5 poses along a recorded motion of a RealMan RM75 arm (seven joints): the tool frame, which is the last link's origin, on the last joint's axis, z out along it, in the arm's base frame.
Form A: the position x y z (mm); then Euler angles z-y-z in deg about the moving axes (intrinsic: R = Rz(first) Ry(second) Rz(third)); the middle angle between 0 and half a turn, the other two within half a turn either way.
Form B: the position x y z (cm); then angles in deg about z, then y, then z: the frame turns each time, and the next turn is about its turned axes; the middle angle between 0 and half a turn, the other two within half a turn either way. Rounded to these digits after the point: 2 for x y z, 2 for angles.
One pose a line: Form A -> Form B
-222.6 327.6 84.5 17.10 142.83 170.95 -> -22.26 32.76 8.45 17.10 142.83 170.95
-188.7 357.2 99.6 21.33 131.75 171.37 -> -18.87 35.72 9.96 21.33 131.75 171.37
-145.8 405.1 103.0 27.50 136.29 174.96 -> -14.58 40.51 10.30 27.50 136.29 174.96
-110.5 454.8 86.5 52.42 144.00 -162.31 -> -11.05 45.48 8.65 52.42 144.00 -162.31
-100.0 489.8 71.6 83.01 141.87 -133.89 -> -10.00 48.98 7.16 83.01 141.87 -133.89
